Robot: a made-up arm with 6 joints.
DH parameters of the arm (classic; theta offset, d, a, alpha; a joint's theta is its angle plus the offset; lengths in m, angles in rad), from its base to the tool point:
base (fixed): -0.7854 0 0.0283 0
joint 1: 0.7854 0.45 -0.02 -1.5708
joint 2: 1.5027 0 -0.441 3.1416
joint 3: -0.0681 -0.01 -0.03 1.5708
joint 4: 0 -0.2 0.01 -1.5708
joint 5: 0 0.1 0.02 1.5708
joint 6: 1.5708 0 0.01 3.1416
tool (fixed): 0 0.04 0 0
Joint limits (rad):
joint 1: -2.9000..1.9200
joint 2: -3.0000..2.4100
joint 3: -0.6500..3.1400
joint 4: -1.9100..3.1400
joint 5: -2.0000..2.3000
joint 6: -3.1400..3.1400
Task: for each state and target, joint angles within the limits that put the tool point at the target. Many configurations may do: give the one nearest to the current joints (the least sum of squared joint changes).
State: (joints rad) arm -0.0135 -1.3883 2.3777 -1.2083 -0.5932 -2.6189
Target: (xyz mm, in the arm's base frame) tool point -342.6 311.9 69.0
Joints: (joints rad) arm -0.6418 -1.8766 2.8821 -1.4113 -0.6442 -2.6235
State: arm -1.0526 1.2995 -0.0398 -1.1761 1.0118 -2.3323
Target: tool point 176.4 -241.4 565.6
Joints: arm -0.8694 0.6697 -0.5091 -1.2994 0.9957 -2.3311
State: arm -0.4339 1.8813 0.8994 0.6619 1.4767 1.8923
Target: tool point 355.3 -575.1 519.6
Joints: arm -0.9360 1.4398 0.9031 0.5185 1.5914 1.8860
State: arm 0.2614 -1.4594 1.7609 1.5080 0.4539 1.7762
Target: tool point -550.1 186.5 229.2
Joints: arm -0.3254 -1.4824 2.1758 1.5964 0.5166 1.7679
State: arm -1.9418 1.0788 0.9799 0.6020 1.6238 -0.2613
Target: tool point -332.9 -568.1 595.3
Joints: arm -2.0411 1.3268 0.8880 0.5638 1.6095 -0.2629
